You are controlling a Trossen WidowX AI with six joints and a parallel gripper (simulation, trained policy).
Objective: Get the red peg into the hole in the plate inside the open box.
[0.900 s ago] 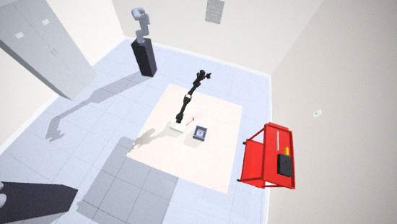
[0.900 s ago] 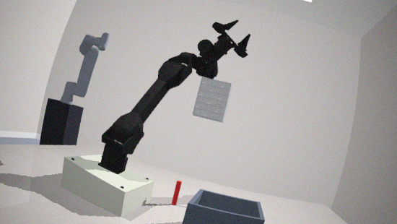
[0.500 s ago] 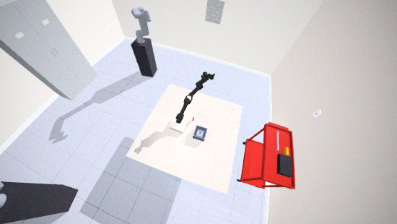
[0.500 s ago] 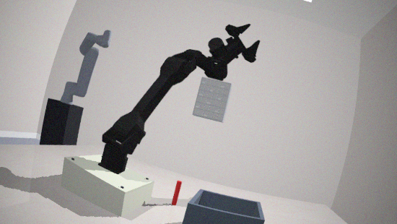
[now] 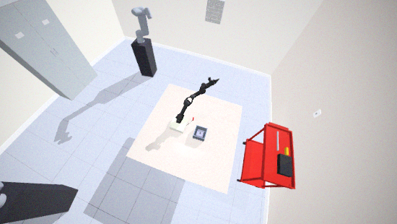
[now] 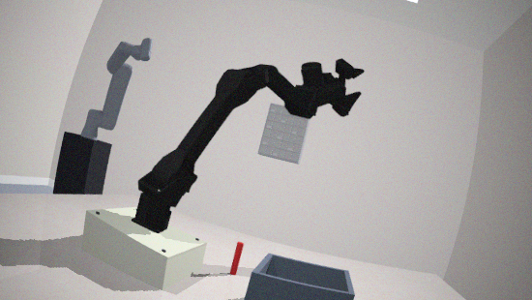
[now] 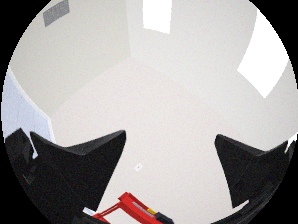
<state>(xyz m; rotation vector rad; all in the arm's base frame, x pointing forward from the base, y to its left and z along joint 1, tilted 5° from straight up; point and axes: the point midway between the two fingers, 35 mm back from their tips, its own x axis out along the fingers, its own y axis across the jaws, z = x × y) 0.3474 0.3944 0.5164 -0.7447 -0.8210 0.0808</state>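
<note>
My gripper tip is now 23 cm past the red peg, 30 cm to the left of it and 55 cm above it. The rest, counted from my gripper tip: pale plate: 10 cm behind, 50 cm to the right, 54 cm below; grey box: 10 cm behind, 50 cm to the right, 56 cm below.
</note>
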